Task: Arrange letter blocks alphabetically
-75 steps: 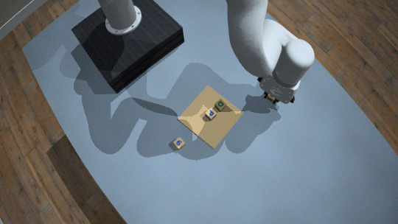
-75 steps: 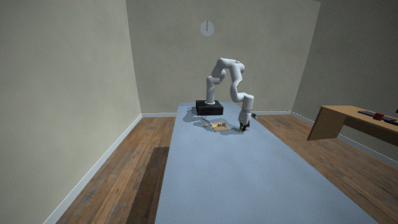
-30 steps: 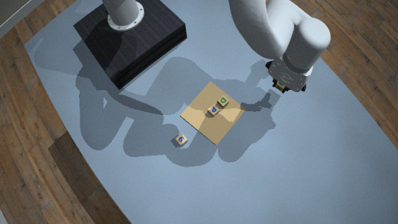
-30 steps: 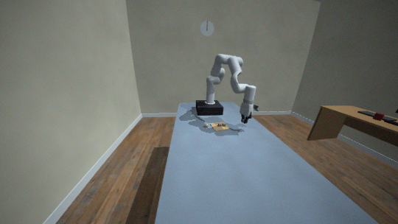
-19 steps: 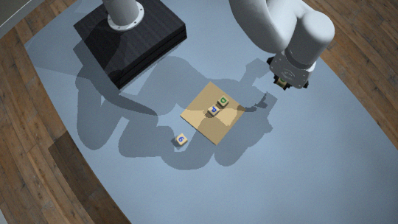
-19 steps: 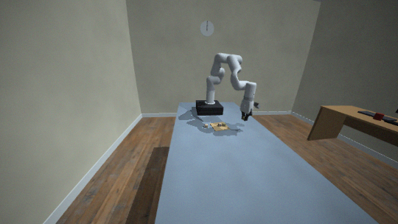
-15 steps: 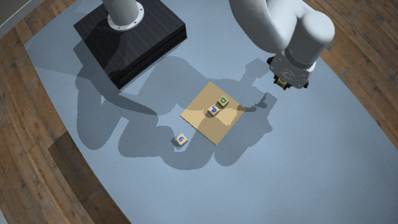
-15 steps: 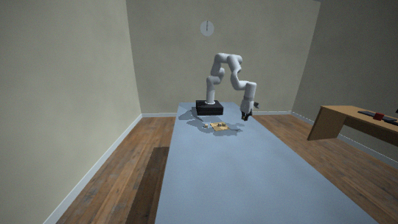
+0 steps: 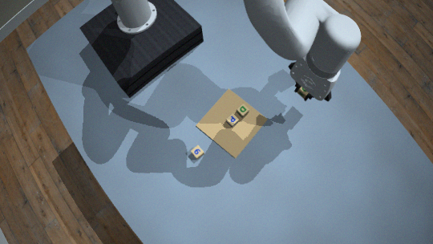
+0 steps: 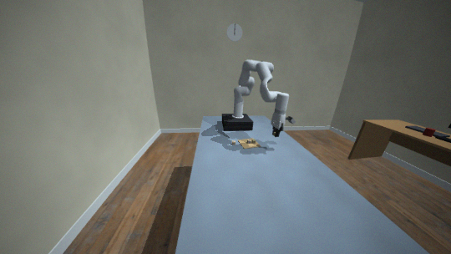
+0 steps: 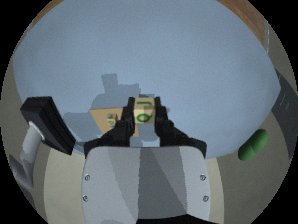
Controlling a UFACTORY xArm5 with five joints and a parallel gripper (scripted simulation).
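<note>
The tan mat lies 160 mm to the right of my hand, 120 mm below it and 90 mm behind it. Also, from my hand: block 120 mm to the right, 100 mm below, 90 mm behind.
</note>
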